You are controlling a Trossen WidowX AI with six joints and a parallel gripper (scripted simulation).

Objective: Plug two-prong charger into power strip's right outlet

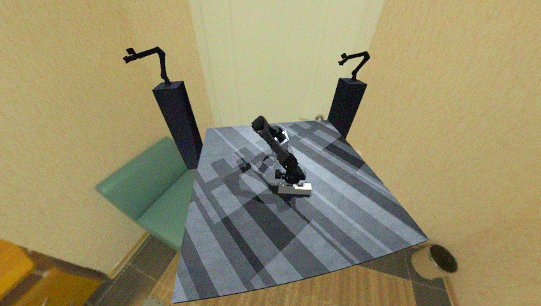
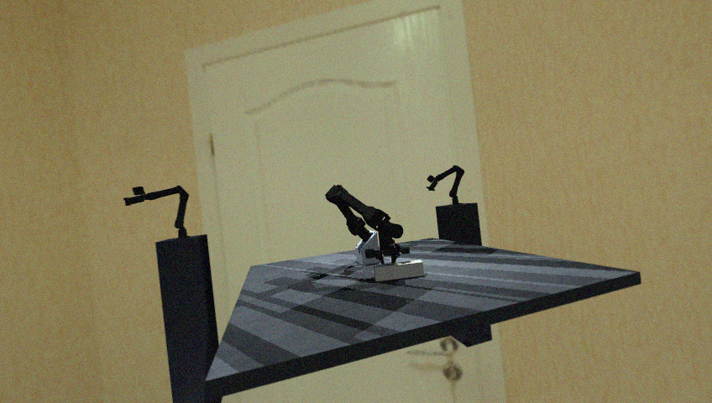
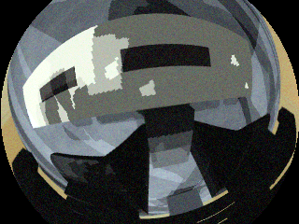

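The black two-prong charger is 20 mm ahead of my gripper tip and 10 mm above it.
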